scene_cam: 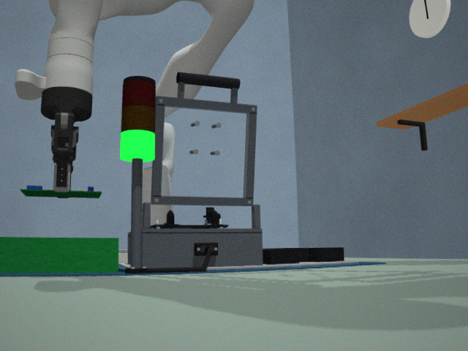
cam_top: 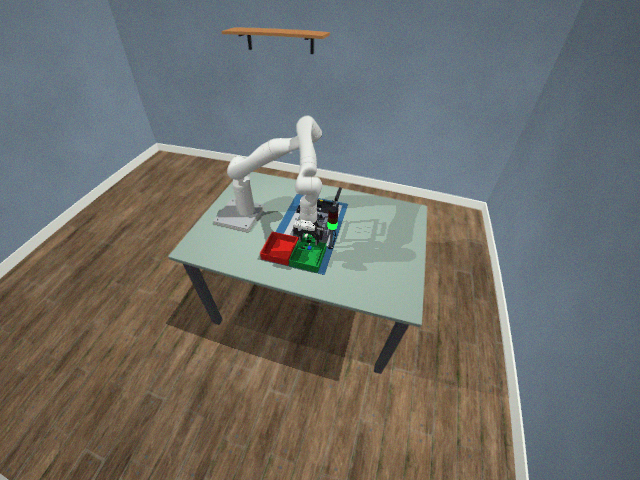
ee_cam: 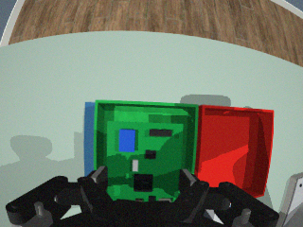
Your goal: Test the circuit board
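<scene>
My gripper is now 10 mm above the green circuit board. Round my hand: red bin (150 mm behind, 110 mm below, 30 mm to the right); then green bin (110 mm below); then clear lid (210 mm to the left, 70 mm above, 30 mm ahead).
</scene>
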